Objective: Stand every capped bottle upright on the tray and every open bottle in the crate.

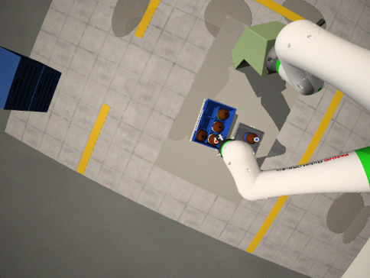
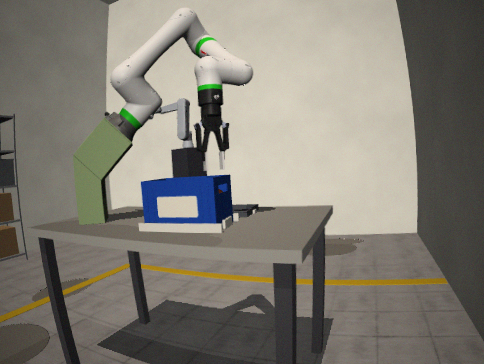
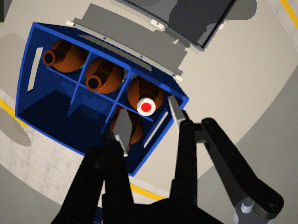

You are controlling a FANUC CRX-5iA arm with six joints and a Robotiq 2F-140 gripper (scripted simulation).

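Now: the crate 6 cm behind my hand, 9 cm to the right of it and 14 cm below it. Round my hand: tray (14 cm behind, 19 cm to the left, 21 cm below); bottle (18 cm behind, 17 cm to the left, 14 cm below).
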